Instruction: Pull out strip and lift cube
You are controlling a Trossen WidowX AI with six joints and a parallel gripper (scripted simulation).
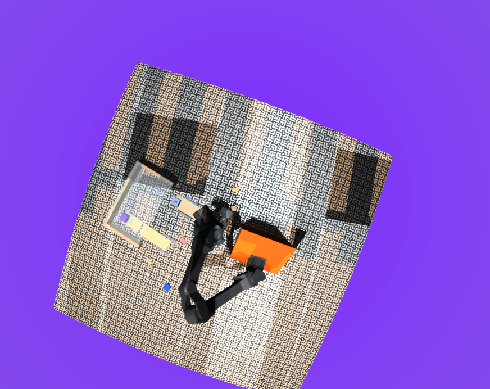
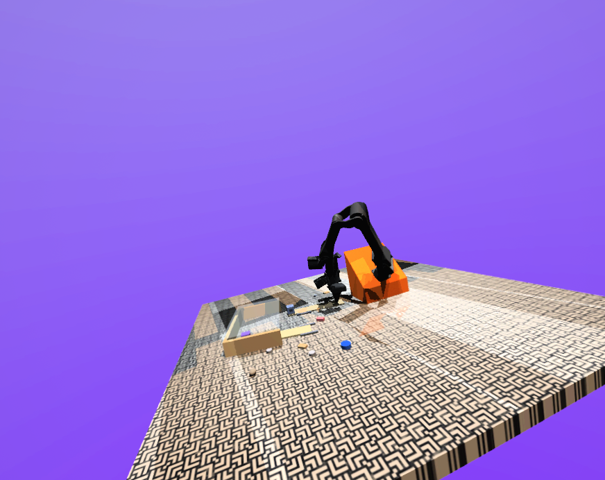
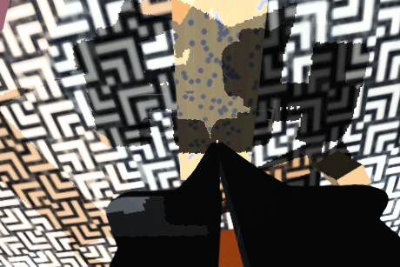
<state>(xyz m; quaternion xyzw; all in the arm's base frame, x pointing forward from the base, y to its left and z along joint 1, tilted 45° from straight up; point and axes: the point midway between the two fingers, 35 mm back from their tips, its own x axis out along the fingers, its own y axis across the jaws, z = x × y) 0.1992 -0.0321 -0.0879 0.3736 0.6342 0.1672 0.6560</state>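
My gripper tip is 90 mm short of the dotted strip and 30 mm to the left of it. The rest, counted from my gripper tip: pink block: 130 mm ahead, 110 mm to the left; labelled cube: 200 mm ahead, 50 mm to the right, 20 mm above; tan cube: 50 mm behind, 90 mm to the right.
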